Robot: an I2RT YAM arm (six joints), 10 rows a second.
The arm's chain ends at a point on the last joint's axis. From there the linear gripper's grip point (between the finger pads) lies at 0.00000 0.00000 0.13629 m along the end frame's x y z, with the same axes.
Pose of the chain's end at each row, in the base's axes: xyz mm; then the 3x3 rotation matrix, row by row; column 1 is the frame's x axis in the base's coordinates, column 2 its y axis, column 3 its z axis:
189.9 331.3 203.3; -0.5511 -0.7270 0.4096; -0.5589 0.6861 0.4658; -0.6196 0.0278 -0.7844
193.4 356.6 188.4; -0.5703 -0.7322 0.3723; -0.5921 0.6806 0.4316; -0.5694 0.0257 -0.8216
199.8 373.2 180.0; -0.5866 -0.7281 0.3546; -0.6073 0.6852 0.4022; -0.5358 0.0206 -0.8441
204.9 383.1 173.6; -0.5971 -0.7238 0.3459; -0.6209 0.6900 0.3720; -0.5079 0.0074 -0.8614
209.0 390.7 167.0; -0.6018 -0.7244 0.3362; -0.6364 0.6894 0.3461; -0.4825 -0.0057 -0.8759
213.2 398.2 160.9; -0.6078 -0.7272 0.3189; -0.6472 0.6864 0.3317; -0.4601 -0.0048 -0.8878
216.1 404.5 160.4; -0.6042 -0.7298 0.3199; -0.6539 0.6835 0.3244; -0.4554 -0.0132 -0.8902
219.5 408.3 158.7; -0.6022 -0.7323 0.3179; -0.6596 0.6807 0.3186; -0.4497 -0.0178 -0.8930
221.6 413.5 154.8; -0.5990 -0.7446 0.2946; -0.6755 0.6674 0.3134; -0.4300 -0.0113 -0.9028
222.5 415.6 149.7; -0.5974 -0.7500 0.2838; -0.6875 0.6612 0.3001; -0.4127 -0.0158 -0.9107
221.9 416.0 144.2; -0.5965 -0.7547 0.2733; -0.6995 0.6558 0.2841; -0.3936 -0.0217 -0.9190
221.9 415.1 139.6; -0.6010 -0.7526 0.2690; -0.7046 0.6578 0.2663; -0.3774 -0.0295 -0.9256
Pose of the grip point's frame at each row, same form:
245.7 394.8 96.4; -0.5511 -0.7270 0.4096; -0.5589 0.6861 0.4658; -0.6196 0.0278 -0.7844
244.1 415.4 76.4; -0.5703 -0.7322 0.3723; -0.5921 0.6806 0.4316; -0.5694 0.0257 -0.8216
248.1 428.0 65.0; -0.5866 -0.7281 0.3546; -0.6073 0.6852 0.4022; -0.5358 0.0206 -0.8441
252.0 433.8 56.2; -0.5971 -0.7238 0.3459; -0.6209 0.6900 0.3720; -0.5079 0.0074 -0.8614
254.8 437.9 47.6; -0.6018 -0.7244 0.3362; -0.6364 0.6894 0.3461; -0.4825 -0.0057 -0.8759
256.7 443.4 39.9; -0.6078 -0.7272 0.3189; -0.6472 0.6864 0.3317; -0.4601 -0.0048 -0.8878
259.7 448.7 39.1; -0.6042 -0.7298 0.3199; -0.6539 0.6835 0.3244; -0.4554 -0.0132 -0.8902
262.8 451.7 37.0; -0.6022 -0.7323 0.3179; -0.6596 0.6807 0.3186; -0.4497 -0.0178 -0.8930
261.8 456.2 31.8; -0.5990 -0.7446 0.2946; -0.6755 0.6674 0.3134; -0.4300 -0.0113 -0.9028
261.2 456.5 25.6; -0.5974 -0.7500 0.2838; -0.6875 0.6612 0.3001; -0.4127 -0.0158 -0.9107
259.1 454.7 18.9; -0.5965 -0.7547 0.2733; -0.6995 0.6558 0.2841; -0.3936 -0.0217 -0.9190
258.6 451.4 13.4; -0.6010 -0.7526 0.2690; -0.7046 0.6578 0.2663; -0.3774 -0.0295 -0.9256

